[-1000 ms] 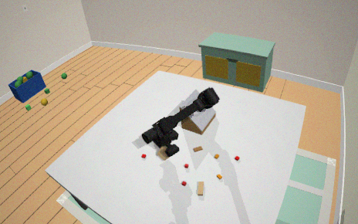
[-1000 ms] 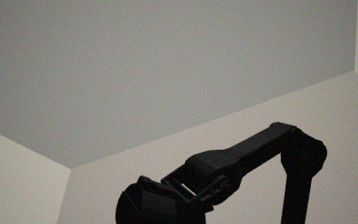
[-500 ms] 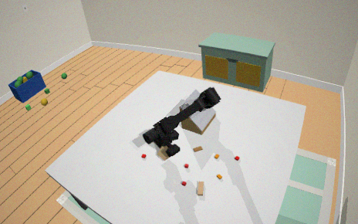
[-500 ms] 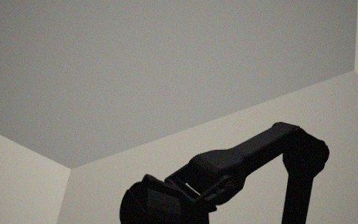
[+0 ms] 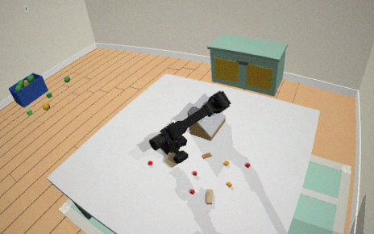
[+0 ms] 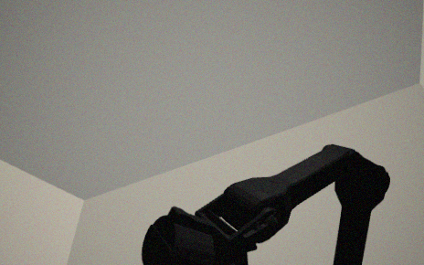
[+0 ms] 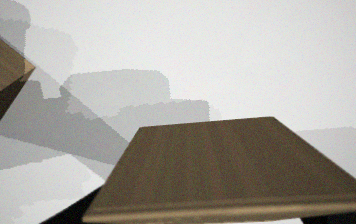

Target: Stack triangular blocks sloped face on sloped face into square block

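Now: the wooden triangular block 10 mm behind my gripper tip and 10 mm above it.
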